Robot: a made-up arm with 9 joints. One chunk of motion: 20 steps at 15 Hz.
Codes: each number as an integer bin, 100 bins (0 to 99) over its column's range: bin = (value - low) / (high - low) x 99, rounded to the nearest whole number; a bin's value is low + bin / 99 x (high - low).
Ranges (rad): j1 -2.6..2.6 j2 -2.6..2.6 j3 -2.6..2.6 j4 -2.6..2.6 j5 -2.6..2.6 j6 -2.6..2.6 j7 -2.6..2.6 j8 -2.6..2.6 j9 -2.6..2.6
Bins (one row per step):
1: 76 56 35 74 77 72 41 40 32
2: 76 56 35 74 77 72 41 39 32
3: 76 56 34 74 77 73 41 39 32
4: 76 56 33 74 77 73 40 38 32
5: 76 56 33 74 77 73 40 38 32
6: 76 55 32 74 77 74 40 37 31
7: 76 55 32 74 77 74 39 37 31
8: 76 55 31 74 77 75 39 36 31
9: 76 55 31 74 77 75 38 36 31
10: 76 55 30 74 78 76 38 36 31
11: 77 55 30 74 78 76 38 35 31
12: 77 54 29 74 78 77 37 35 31
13: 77 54 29 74 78 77 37 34 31
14: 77 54 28 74 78 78 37 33 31
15: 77 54 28 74 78 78 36 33 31
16: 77 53 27 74 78 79 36 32 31
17: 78 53 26 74 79 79 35 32 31
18: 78 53 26 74 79 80 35 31 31
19: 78 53 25 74 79 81 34 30 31
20: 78 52 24 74 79 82 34 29 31
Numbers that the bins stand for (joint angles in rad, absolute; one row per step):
1: 1.3919 0.3414 -0.7616 1.2869 1.4444 1.1818 -0.4465 -0.4990 -0.9192
2: 1.3919 0.3414 -0.7616 1.2869 1.4444 1.1818 -0.4465 -0.5515 -0.9192
3: 1.3919 0.3414 -0.8141 1.2869 1.4444 1.2343 -0.4465 -0.5515 -0.9192
4: 1.3919 0.3414 -0.8667 1.2869 1.4444 1.2343 -0.4990 -0.6040 -0.9192
5: 1.3919 0.3414 -0.8667 1.2869 1.4444 1.2343 -0.4990 -0.6040 -0.9192
6: 1.3919 0.2889 -0.9192 1.2869 1.4444 1.2869 -0.4990 -0.6566 -0.9717
7: 1.3919 0.2889 -0.9192 1.2869 1.4444 1.2869 -0.5515 -0.6566 -0.9717
8: 1.3919 0.2889 -0.9717 1.2869 1.4444 1.3394 -0.5515 -0.7091 -0.9717
9: 1.3919 0.2889 -0.9717 1.2869 1.4444 1.3394 -0.6040 -0.7091 -0.9717
10: 1.3919 0.2889 -1.0242 1.2869 1.4970 1.3919 -0.6040 -0.7091 -0.9717
11: 1.4444 0.2889 -1.0242 1.2869 1.4970 1.3919 -0.6040 -0.7616 -0.9717
12: 1.4444 0.2364 -1.0768 1.2869 1.4970 1.4444 -0.6566 -0.7616 -0.9717
13: 1.4444 0.2364 -1.0768 1.2869 1.4970 1.4444 -0.6566 -0.8141 -0.9717
14: 1.4444 0.2364 -1.1293 1.2869 1.4970 1.4970 -0.6566 -0.8667 -0.9717
15: 1.4444 0.2364 -1.1293 1.2869 1.4970 1.4970 -0.7091 -0.8667 -0.9717
16: 1.4444 0.1838 -1.1818 1.2869 1.4970 1.5495 -0.7091 -0.9192 -0.9717
17: 1.4970 0.1838 -1.2343 1.2869 1.5495 1.5495 -0.7616 -0.9192 -0.9717
18: 1.4970 0.1838 -1.2343 1.2869 1.5495 1.6020 -0.7616 -0.9717 -0.9717
19: 1.4970 0.1838 -1.2869 1.2869 1.5495 1.6545 -0.8141 -1.0242 -0.9717
20: 1.4970 0.1313 -1.3394 1.2869 1.5495 1.7071 -0.8141 -1.0768 -0.9717

